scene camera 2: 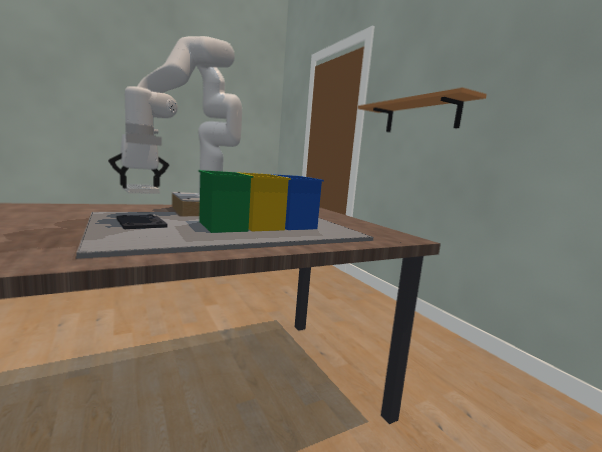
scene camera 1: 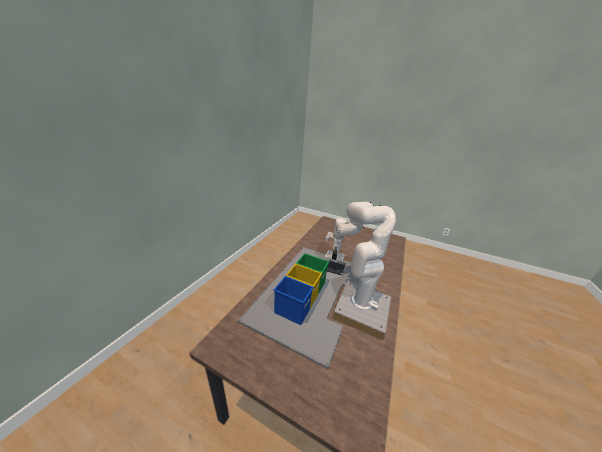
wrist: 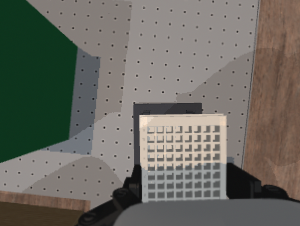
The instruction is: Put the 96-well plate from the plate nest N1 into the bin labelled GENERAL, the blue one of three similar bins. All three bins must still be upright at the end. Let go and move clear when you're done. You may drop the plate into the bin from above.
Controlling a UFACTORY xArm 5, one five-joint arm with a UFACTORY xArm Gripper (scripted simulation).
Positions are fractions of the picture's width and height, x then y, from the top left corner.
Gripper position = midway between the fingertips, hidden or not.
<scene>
In view: the gripper (scene camera 2: 0.23,0.42), a green bin (scene camera 2: 0.37,0.43), a yellow bin (scene camera 2: 0.45,0.44) and a blue bin (scene camera 2: 0.50,0.44).
The green bin shows as well in the wrist view (wrist: 0.15,0.26). The blue bin shows as well in scene camera 1 (scene camera 1: 0.48,0.65). The gripper also shows in the wrist view (wrist: 0.61,0.79). The wrist view misses the yellow bin: it is out of frame. The wrist view misses the blue bin: it is out of frame.
</scene>
